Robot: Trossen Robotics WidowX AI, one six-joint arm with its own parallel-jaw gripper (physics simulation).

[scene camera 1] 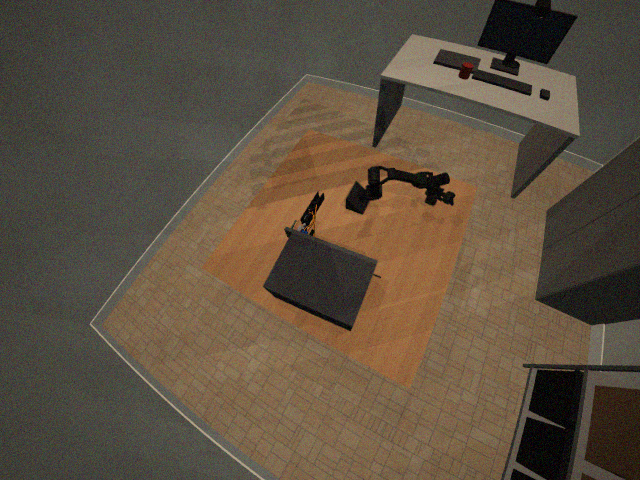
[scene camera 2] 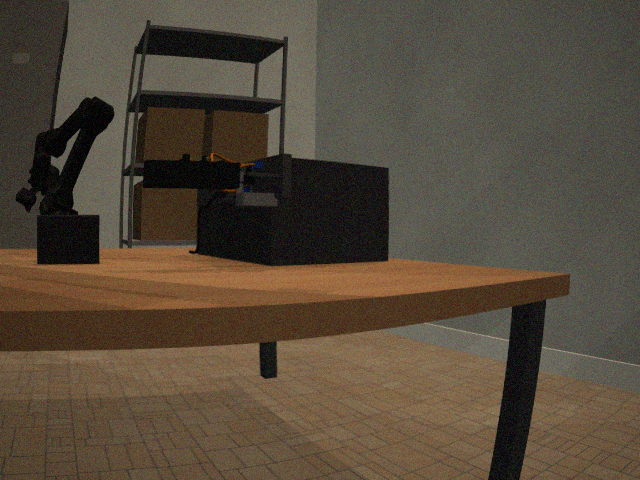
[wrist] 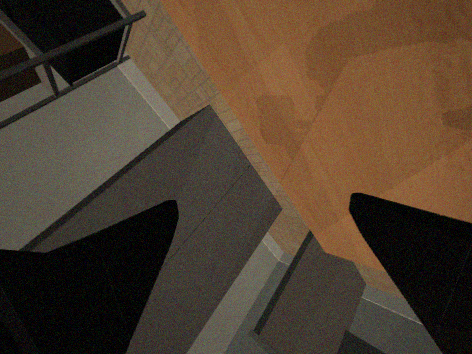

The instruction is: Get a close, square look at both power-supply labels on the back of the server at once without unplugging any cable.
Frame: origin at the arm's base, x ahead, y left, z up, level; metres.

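Seen in the pictures: gripper, fingertip midpoint: (scene camera 2: 35, 203) (wrist: 261, 204); arm's base, link origin: (scene camera 1: 361, 195) (scene camera 2: 58, 239).
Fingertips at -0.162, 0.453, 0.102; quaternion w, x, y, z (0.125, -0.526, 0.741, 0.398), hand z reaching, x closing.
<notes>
Offsets run from my fingertips to a thing's top centre, as dx, dy, dz. "*": to the spot under its first point. Level surfaces: height alone.
The server (scene camera 1: 320, 279) (scene camera 2: 330, 211) is a dark box on the wooden table {dz -0.153} (scene camera 1: 413, 258) (scene camera 2: 439, 279) (wrist: 400, 75). From its back a black arm-like piece {* +0.419, -0.573, +0.056} (scene camera 1: 319, 200) (scene camera 2: 191, 174) sticks out, with orange cables {* +0.543, -0.519, +0.070} (scene camera 2: 222, 158) and a blue connector {* +0.620, -0.531, +0.058} (scene camera 2: 258, 164) beside it. A grey block {* +0.602, -0.591, -0.020} (scene camera 2: 256, 199) juts out below. The power-supply labels cannot be made out in any view. My gripper (scene camera 1: 450, 197) (scene camera 2: 23, 200) (wrist: 261, 204) is open and empty, well away from the server, on the far side of the arm's base. The wrist view shows table and room, not the server.
The arm's base block (scene camera 1: 356, 200) (scene camera 2: 67, 239) stands on the table near the server's back. A thin dark rod {* +0.532, -0.116, -0.145} (scene camera 1: 377, 275) sticks out beside the server. A white desk (scene camera 1: 413, 67) with a monitor (scene camera 1: 527, 31), a tall cabinet (scene camera 1: 584, 232) (wrist: 220, 200) and a shelf rack (scene camera 2: 283, 103) stand beyond.
</notes>
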